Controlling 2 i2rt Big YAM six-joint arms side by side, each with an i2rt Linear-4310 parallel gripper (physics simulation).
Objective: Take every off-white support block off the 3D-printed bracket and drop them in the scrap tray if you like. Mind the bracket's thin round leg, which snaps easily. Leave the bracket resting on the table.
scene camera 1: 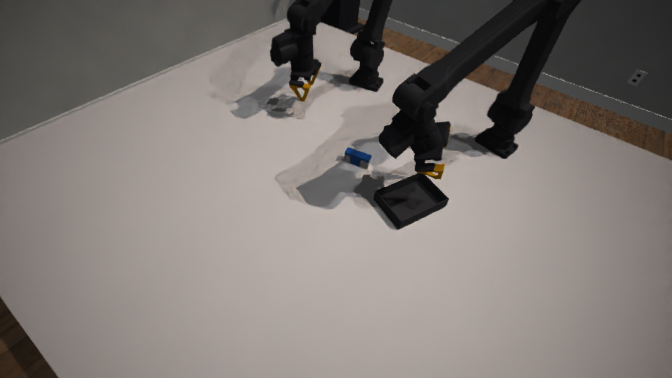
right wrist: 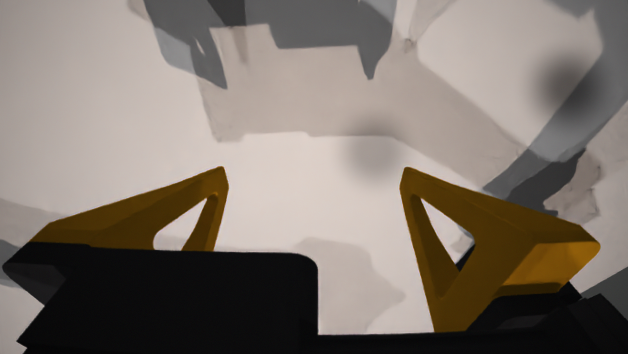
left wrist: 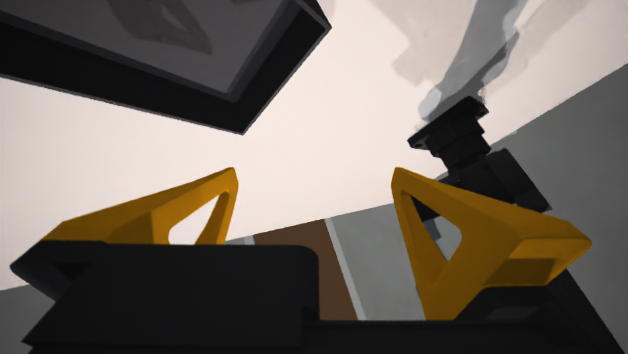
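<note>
The bracket (scene camera 1: 357,154) is a small blue piece resting on the table in the middle of scene camera 1. Small greyish-tan blocks (scene camera 1: 364,163) show at both ends under its blue top. Its thin round leg cannot be made out. The black scrap tray (scene camera 1: 424,215) (left wrist: 150,95) lies to the right of and nearer the camera than the bracket; a shadow falls inside it. My left gripper (scene camera 1: 444,155) (left wrist: 314,175) is open and empty, above the table just behind the tray. My right gripper (scene camera 1: 310,85) (right wrist: 314,176) is open and empty, behind and left of the bracket. Neither wrist view shows the bracket.
A black arm base (scene camera 1: 497,143) stands at the right back of the table and another arm base (scene camera 1: 366,81) at the centre back. A grey wall (scene camera 1: 100,55) runs along the left table edge. Arm shadows fall across the white table (scene camera 1: 250,280) around the bracket.
</note>
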